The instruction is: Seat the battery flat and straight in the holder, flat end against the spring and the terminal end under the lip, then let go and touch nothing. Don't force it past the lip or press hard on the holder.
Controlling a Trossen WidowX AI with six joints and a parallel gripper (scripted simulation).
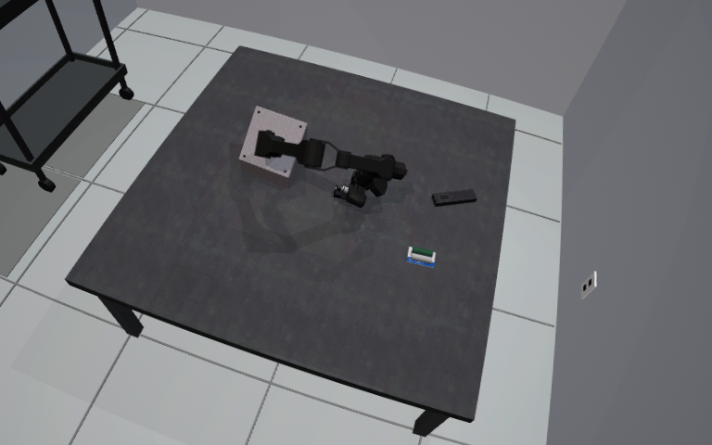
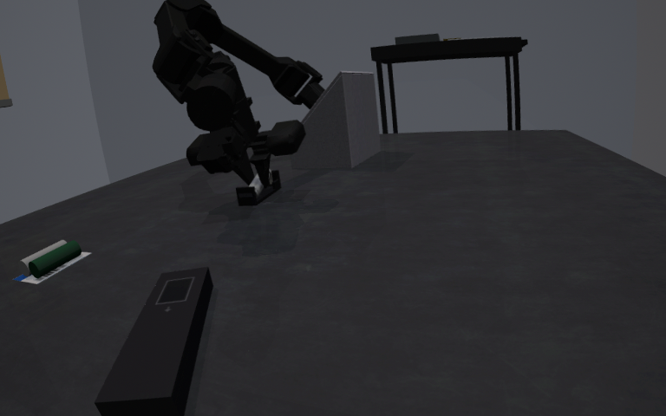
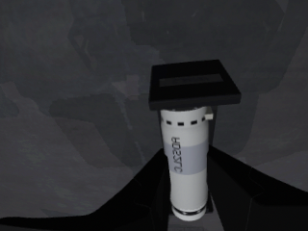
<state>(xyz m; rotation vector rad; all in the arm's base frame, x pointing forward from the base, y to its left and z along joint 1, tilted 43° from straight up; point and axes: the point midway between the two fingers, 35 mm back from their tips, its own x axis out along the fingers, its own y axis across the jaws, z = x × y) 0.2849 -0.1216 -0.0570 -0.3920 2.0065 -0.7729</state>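
My gripper tip is 1 cm below the battery. Round my gripper tip: black remote (37 cm ahead, 9 cm to the left); then white card (28 cm ahead, 18 cm to the right, 1 cm below).
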